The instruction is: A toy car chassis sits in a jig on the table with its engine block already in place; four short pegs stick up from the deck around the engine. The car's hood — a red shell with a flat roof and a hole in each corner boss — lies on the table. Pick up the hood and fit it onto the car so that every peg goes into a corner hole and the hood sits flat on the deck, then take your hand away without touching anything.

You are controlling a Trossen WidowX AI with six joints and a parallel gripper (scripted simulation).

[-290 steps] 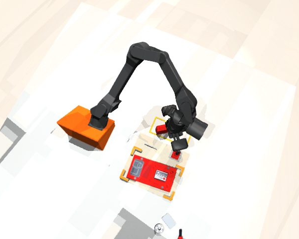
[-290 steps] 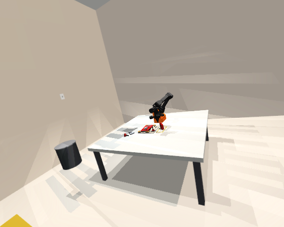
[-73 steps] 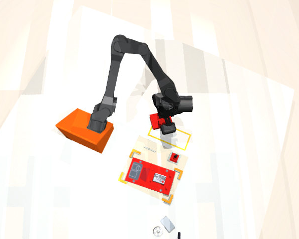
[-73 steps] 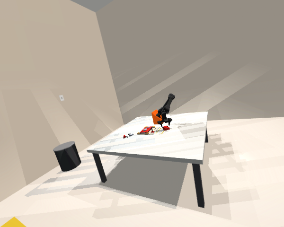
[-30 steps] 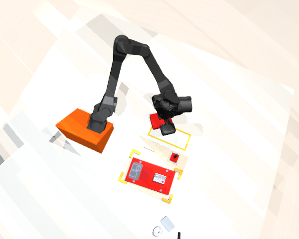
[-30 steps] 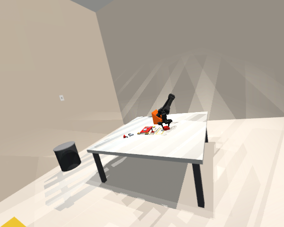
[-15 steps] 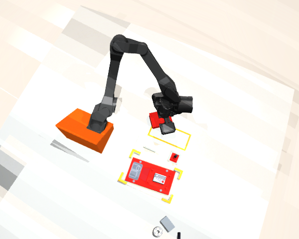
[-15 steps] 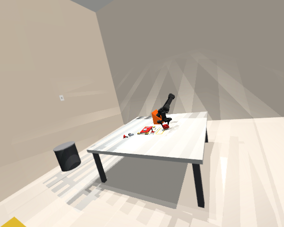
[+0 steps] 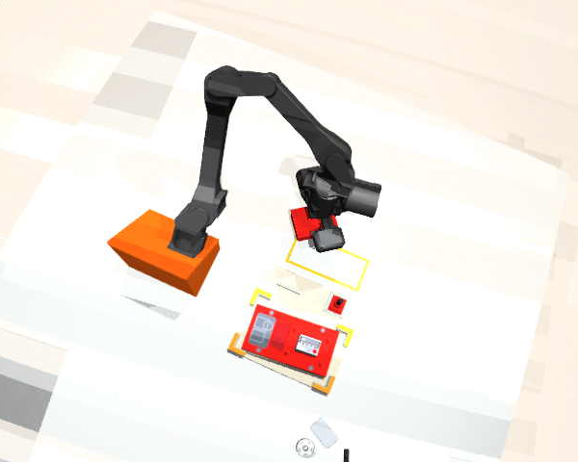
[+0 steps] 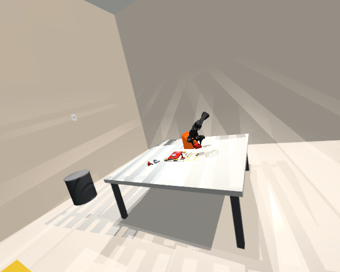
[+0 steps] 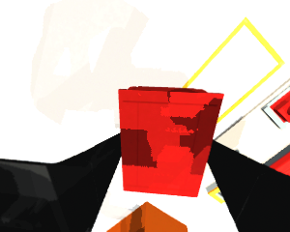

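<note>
Now: the grey engine block 80 mm ahead of my gripper tip, 260 mm to the right of it and 70 mm below it. The rest, counted from my gripper tip: red hood 10 mm above.
</note>
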